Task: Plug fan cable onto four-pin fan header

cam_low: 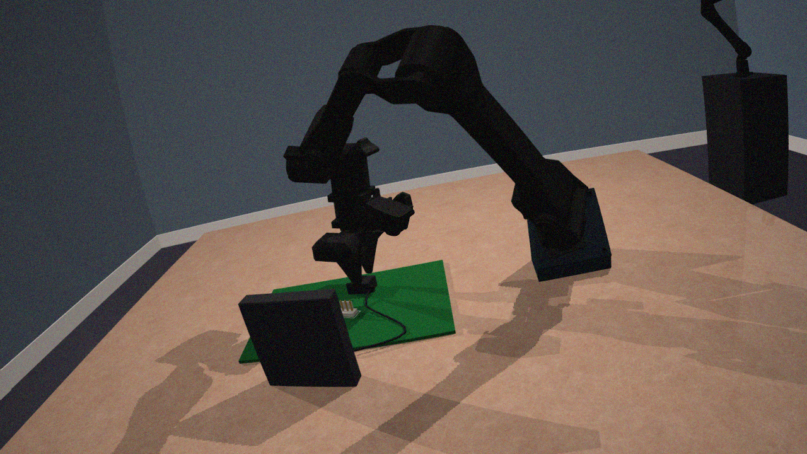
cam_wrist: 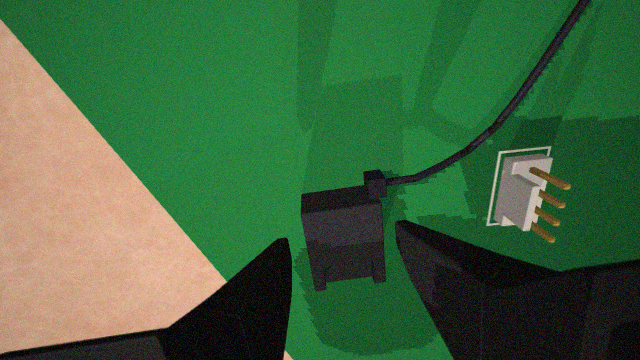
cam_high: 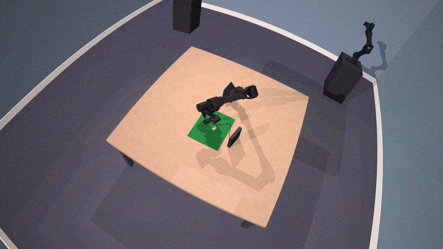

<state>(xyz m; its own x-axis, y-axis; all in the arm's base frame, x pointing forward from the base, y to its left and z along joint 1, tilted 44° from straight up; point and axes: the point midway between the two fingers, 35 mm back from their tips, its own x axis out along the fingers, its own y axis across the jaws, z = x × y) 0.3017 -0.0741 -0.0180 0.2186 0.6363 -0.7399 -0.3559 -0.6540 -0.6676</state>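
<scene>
The black plug lies 10 mm ahead of my gripper tip and 10 mm below it. From my gripper tip the other things lie so: dark fan: 60 mm ahead, 230 mm to the left, 40 mm above; green board: 30 mm ahead, 60 mm to the left, 40 mm below.
</scene>
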